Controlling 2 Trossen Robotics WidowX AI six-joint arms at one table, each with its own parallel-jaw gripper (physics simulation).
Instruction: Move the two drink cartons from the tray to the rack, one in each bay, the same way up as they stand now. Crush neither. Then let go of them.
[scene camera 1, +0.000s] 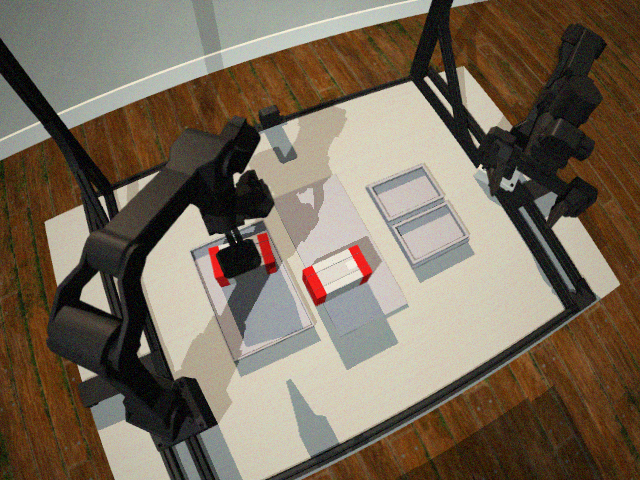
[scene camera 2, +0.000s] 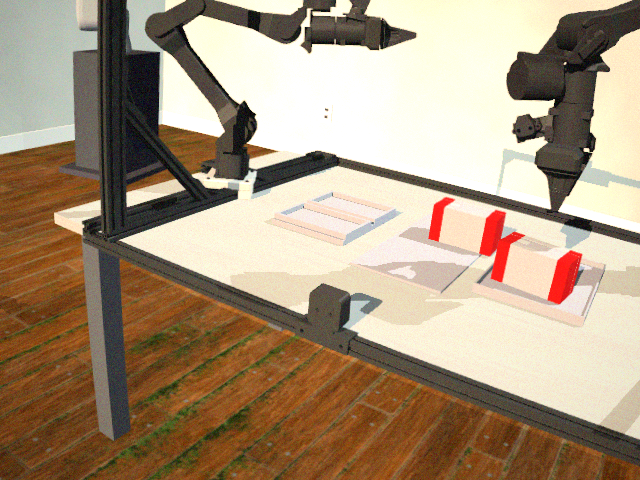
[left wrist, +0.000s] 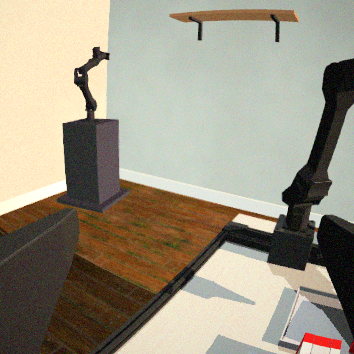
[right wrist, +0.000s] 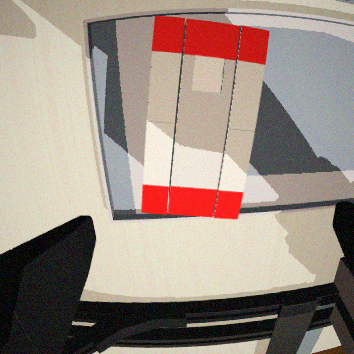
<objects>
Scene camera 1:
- my left gripper
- my right gripper
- grey tray
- pale mat
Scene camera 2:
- my left gripper
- my right gripper
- grey tray
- pale mat
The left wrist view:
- my left gripper
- grey tray
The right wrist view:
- my right gripper
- grey tray
</objects>
